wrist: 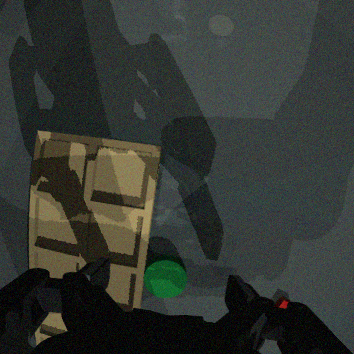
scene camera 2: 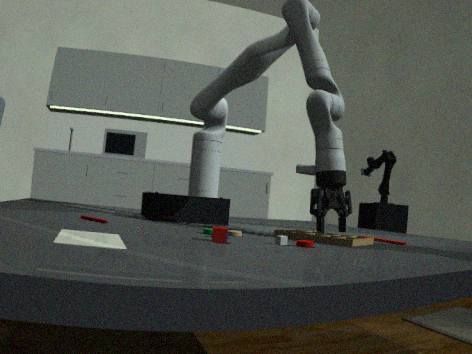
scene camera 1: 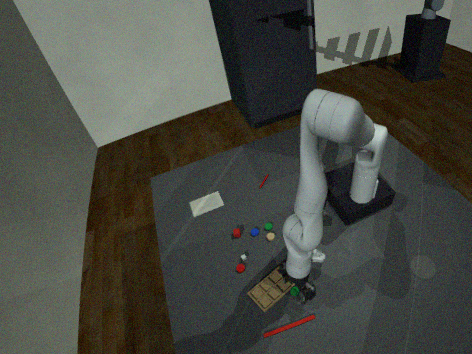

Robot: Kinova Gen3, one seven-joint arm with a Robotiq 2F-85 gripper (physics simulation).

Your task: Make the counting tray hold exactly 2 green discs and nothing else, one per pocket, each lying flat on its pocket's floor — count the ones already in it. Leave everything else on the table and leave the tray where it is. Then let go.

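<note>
The wooden counting tray (scene camera 1: pixel 264 299) (scene camera 2: pixel 350 242) (wrist: pixel 150 200) lies on the table; the pockets that show hold no discs, and the gripper hides some in the wrist view. One green disc (scene camera 1: pixel 294 291) (wrist: pixel 165 279) is outside the tray, close beside its long wall; whether they touch is unclear. Another green disc (scene camera 1: pixel 268 226) (scene camera 2: pixel 207 231) lies among the loose pieces farther off. My gripper (scene camera 1: pixel 296 286) (scene camera 2: pixel 331 230) (wrist: pixel 168 280) is open and low, with its fingers on either side of the near green disc, one over the tray and one outside it, and holds nothing.
Loose pieces are a red disc (scene camera 1: pixel 241 268) (scene camera 2: pixel 305 244), blue disc (scene camera 1: pixel 255 232), tan disc (scene camera 1: pixel 270 236) (scene camera 2: pixel 235 233), red cube (scene camera 1: pixel 237 233) (scene camera 2: pixel 220 235) and white cube (scene camera 1: pixel 244 257) (scene camera 2: pixel 281 240). A long red bar (scene camera 1: pixel 290 326), thin red stick (scene camera 1: pixel 264 181) and white sheet (scene camera 1: pixel 206 204) lie farther out.
</note>
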